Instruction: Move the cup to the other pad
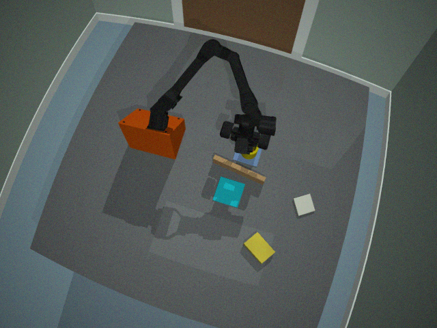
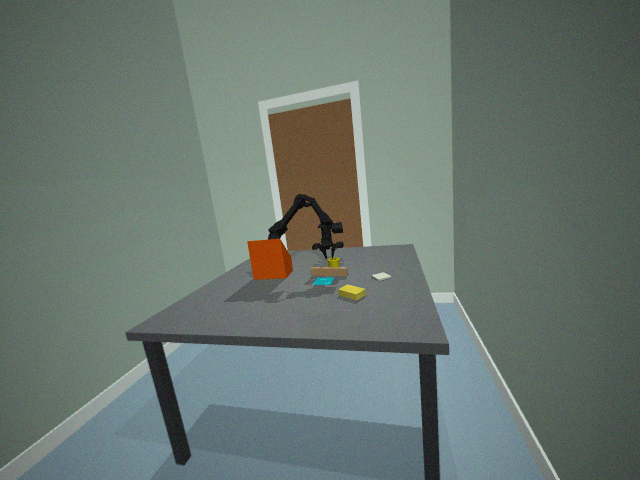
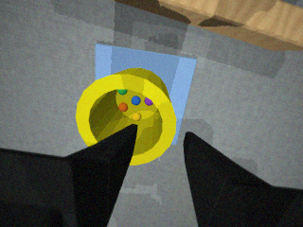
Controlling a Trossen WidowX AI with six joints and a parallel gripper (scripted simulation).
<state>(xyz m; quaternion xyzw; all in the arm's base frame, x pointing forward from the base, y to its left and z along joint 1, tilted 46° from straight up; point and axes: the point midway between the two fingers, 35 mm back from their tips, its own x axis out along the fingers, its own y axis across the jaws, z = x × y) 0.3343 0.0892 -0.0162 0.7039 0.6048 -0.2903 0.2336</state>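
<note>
Now: gripper tip 180 mm to the left of the cyan pad, 80 mm above it and 30 mm past it. Also, from my gripper tip: yellow block (400 mm to the right, 130 mm ahead, 60 mm below); wooden bar (90 mm to the right, 60 mm below); white block (290 mm ahead, 190 mm to the right, 70 mm below).
</note>
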